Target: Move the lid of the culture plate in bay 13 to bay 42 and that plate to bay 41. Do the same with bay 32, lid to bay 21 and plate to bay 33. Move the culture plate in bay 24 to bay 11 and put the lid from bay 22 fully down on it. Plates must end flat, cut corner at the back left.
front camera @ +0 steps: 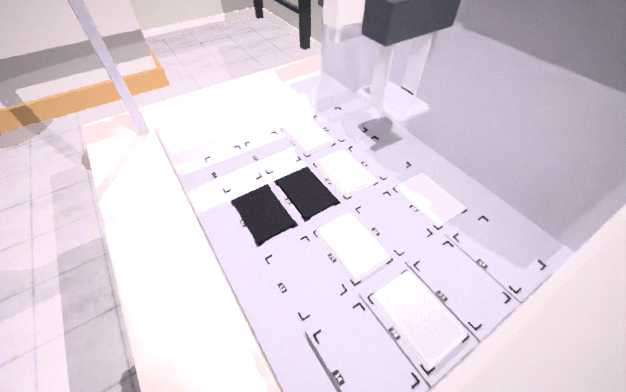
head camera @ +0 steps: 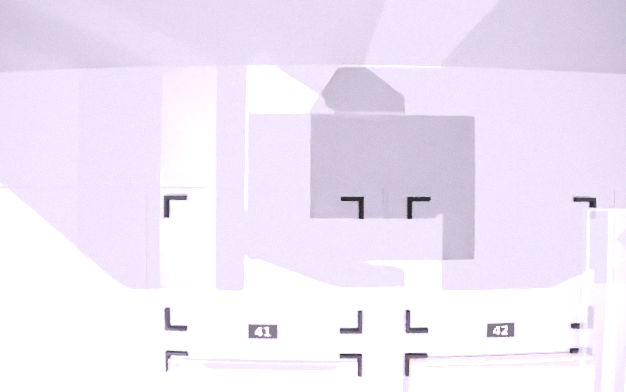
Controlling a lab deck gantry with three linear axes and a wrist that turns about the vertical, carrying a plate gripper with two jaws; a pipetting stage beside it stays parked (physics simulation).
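Where they show: gripper, fingertip midpoint: (front camera: 392, 99); robot's base at its link origin: (front camera: 206, 159).
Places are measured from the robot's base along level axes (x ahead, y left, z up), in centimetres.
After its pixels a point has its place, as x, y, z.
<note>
My gripper (front camera: 395, 100) @(22.8, 36.4, 16.0) is shut on a pale, see-through culture plate (front camera: 407, 108) @(27.6, 35.8, 16.7), held level above the back row in the front view; whether a lid is on it cannot be told. Part of a see-through shape shows at the head view's right edge. Bays 41 and 42 show bare corner marks. Bays 13, 11, 21 and 33 hold no plate. The bay 32 plate (front camera: 346, 172) @(23.8, 25.4, 1.4) (head camera: 500, 377) @(22.1, 29.2, 1.4) is pale. A dark lidded-looking block (front camera: 307, 192) @(23.6, 14.8, 0.8) lies in bay 22. The bay 24 culture plate (front camera: 420, 317) @(56.2, 14.8, 2.9) shows faint wells. Cut corners are not readable.
A second dark block (front camera: 265, 215) @(24.1, 4.2, 0.8) lies in bay 12. Pale plates stand in bay 31 (front camera: 307, 135) @(7.4, 25.1, 1.4) (head camera: 260, 377) @(6.4, 29.3, 1.4), bay 23 (front camera: 354, 246) @(40.2, 14.7, 1.4) and bay 43 (front camera: 431, 199) @(39.9, 36.2, 0.8). A shadow falls between bays 41 and 42. A pale post rises at the deck's left.
</note>
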